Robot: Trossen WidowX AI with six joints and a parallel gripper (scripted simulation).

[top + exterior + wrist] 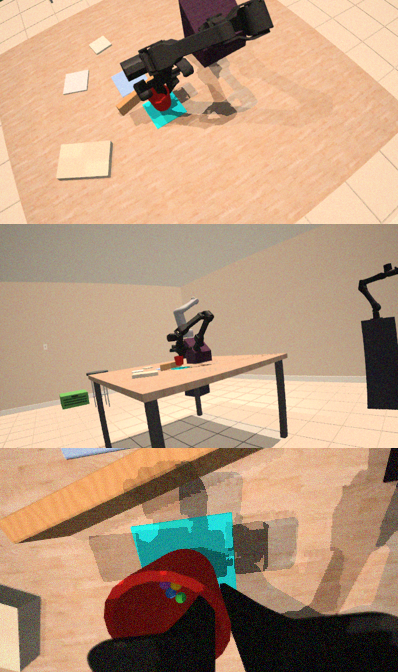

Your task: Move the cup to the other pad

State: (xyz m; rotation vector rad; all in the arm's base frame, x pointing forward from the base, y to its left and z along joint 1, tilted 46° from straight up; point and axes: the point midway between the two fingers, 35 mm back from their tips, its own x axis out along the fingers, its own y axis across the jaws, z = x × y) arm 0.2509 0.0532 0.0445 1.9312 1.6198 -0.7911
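My gripper tip is now 70 mm above the cyan pad and 30 mm short of it. From my gripper tip the other things lie so: red cup (30 mm ahead); then wooden bar (100 mm to the right, 50 mm below, 40 mm ahead); then pale blue pad (200 mm to the right, 70 mm below, 50 mm ahead).
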